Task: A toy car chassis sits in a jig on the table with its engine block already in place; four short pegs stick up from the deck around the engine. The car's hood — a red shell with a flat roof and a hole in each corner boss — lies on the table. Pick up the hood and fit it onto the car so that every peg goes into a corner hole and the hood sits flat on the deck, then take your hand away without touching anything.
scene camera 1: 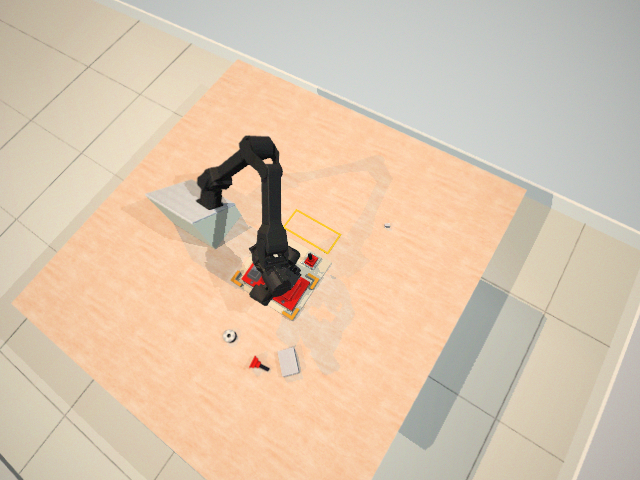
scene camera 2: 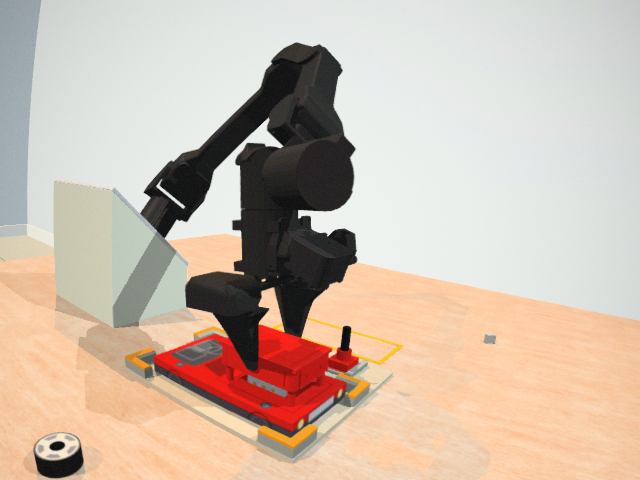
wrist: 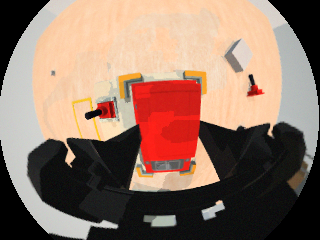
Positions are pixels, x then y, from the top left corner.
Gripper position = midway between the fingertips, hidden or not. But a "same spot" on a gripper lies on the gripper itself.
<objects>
My gripper shows in scene camera 1, in scene camera 2 and in the wrist view (pixel 169 124). One and the same spot on my gripper: (scene camera 1: pixel 291 270) is (scene camera 2: pixel 332 236).
</objects>
